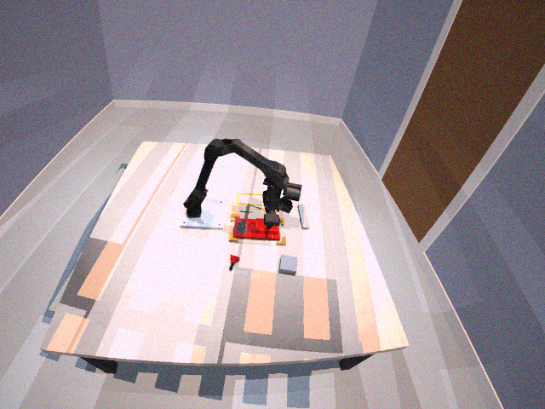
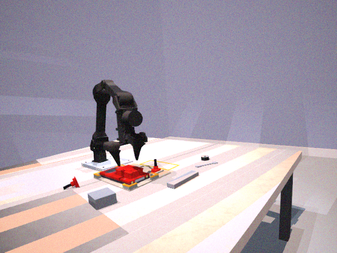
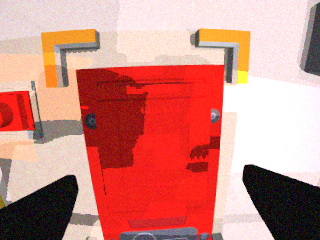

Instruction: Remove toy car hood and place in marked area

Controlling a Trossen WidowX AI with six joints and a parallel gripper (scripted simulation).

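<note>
The red hood lies 3 cm below my gripper tip. Round my gripper tip: black wheel 36 cm to the left, 19 cm ahead, 6 cm below.
</note>
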